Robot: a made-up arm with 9 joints. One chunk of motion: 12 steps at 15 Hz.
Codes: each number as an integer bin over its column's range. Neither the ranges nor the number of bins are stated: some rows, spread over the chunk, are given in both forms.
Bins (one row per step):
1: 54 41 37 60 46 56
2: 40 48 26 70 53 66
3: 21 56 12 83 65 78
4: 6 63 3 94 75 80
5: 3 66 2 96 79 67
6: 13 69 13 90 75 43
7: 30 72 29 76 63 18
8: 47 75 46 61 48 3
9: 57 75 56 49 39 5
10: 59 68 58 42 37 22
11: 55 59 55 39 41 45
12: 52 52 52 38 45 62
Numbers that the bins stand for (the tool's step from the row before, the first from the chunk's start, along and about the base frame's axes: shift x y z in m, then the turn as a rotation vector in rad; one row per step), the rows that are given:
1: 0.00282 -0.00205 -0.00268 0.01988 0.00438 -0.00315
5: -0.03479 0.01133 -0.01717 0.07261 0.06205 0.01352
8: -0.00234 0.01615 0.00105 0.02134 0.00788 -0.08345
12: 0.00134 0.00384 0.00354 -0.01234 0.00264 0.00594
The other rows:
2: -0.00751 0.00170 -0.00723 0.03453 0.01662 0.01200
3: -0.02152 0.00598 -0.01303 0.05357 0.03759 0.03018
4: -0.03258 0.00973 -0.01676 0.06968 0.05506 0.03321
6: -0.02741 0.01294 -0.01262 0.06382 0.05506 -0.02285
7: -0.01488 0.01455 -0.00599 0.04331 0.03409 -0.06073
9: 0.00503 0.01615 0.00519 0.00377 -0.00785 -0.08042
10: 0.00651 0.01240 0.00602 -0.00648 -0.01134 -0.05467
11: 0.00356 0.00759 0.00478 -0.01088 -0.00435 -0.01982

